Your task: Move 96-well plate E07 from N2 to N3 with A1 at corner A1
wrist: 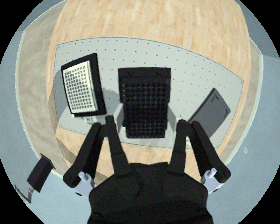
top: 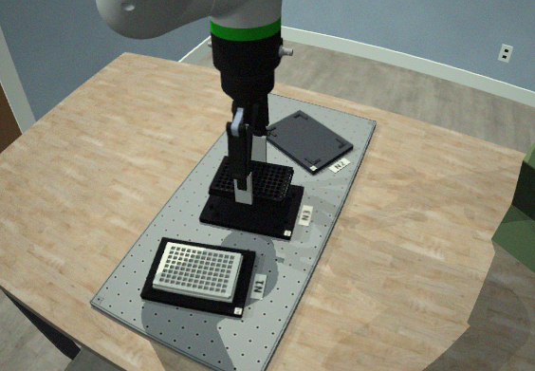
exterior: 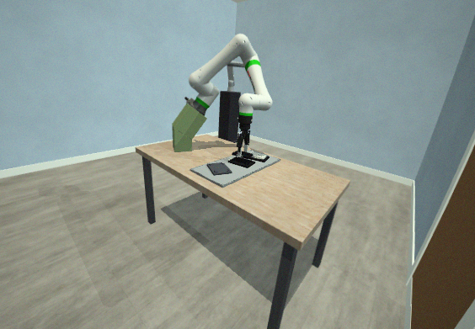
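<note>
Right now my hand is 20 mm above the black 96-well plate E07. Round my hand: label N3 (90 mm below, 90 mm behind, 20 mm to the right); then black landing nest N3 (80 mm below); then white plate E01 (170 mm to the left, 70 mm below, 10 mm ahead).
</note>
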